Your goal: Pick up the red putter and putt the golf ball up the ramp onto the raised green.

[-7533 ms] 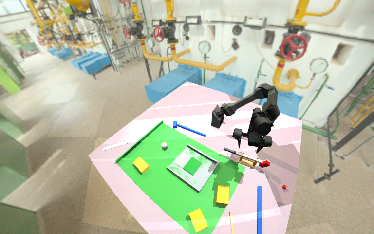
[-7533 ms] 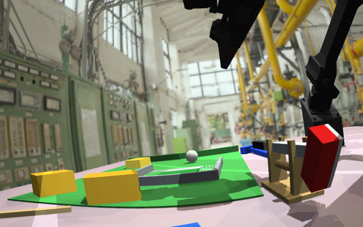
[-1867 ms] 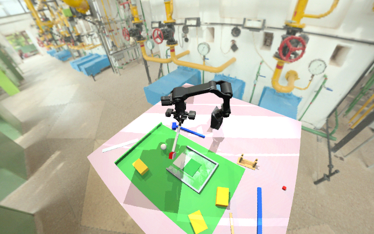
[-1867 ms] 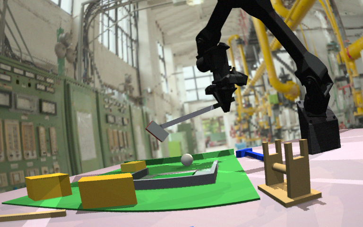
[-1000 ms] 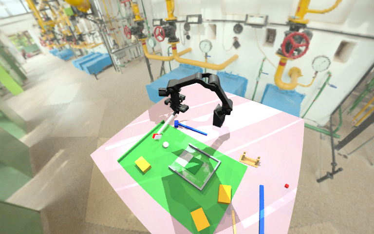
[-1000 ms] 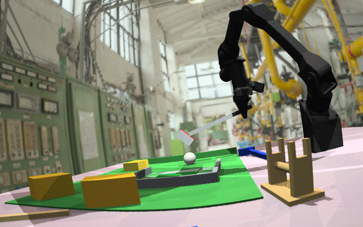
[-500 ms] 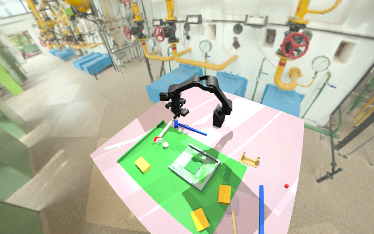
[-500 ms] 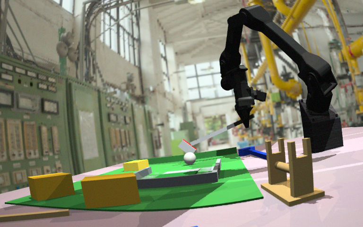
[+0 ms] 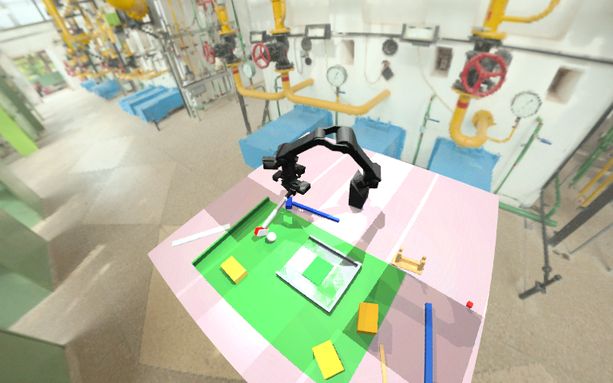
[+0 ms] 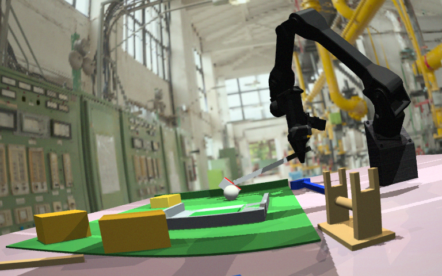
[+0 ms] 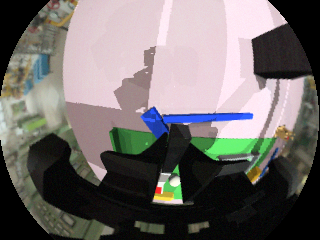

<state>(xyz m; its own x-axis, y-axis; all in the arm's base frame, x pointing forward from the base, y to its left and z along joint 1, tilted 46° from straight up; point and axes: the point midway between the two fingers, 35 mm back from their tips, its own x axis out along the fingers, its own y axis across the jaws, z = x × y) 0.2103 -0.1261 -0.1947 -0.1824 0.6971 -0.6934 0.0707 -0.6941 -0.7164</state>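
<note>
Right now my gripper tip is 20 mm past the blue putter, 80 mm to the right of it and 60 mm above it. Also, from my gripper tip: green mat: 270 mm ahead, 240 mm to the left, 70 mm below; white golf ball: 210 mm ahead, 70 mm to the left, 50 mm below; red putter: 120 mm ahead, 10 mm to the left, 10 mm below.
</note>
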